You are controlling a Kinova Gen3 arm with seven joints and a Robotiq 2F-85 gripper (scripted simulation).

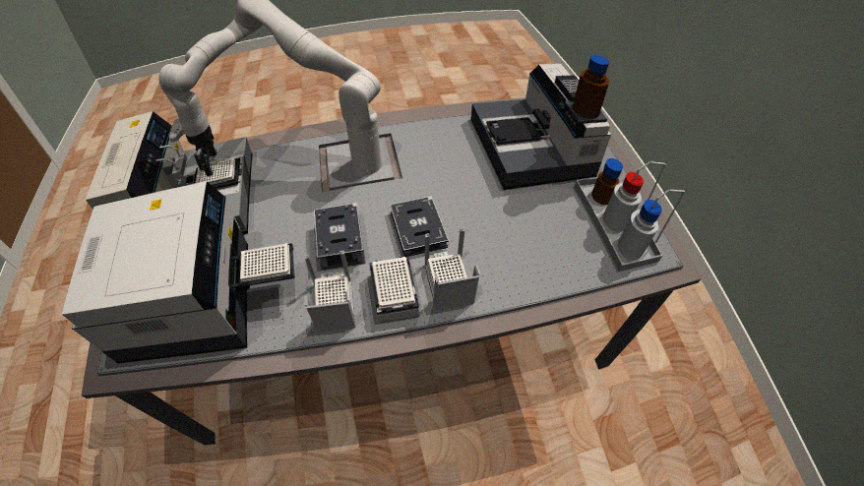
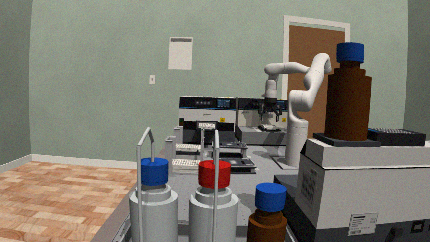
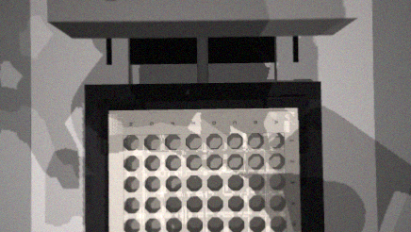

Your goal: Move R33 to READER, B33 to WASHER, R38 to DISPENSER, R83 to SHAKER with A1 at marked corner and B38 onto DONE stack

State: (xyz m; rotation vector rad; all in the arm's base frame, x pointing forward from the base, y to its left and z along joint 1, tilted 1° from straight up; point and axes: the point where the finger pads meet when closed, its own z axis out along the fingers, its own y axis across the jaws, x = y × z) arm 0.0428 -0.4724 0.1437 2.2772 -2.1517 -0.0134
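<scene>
Right now my hand is 50 mm above the washer nest. The rest, counted from my hand: washer head: 10 mm ahead, 100 mm to the right, 20 mm above; dark reader tray: 370 mm ahead, 200 mm to the left, 30 mm below; reader housing: 390 mm ahead, 100 mm to the right, 100 mm above.
</scene>
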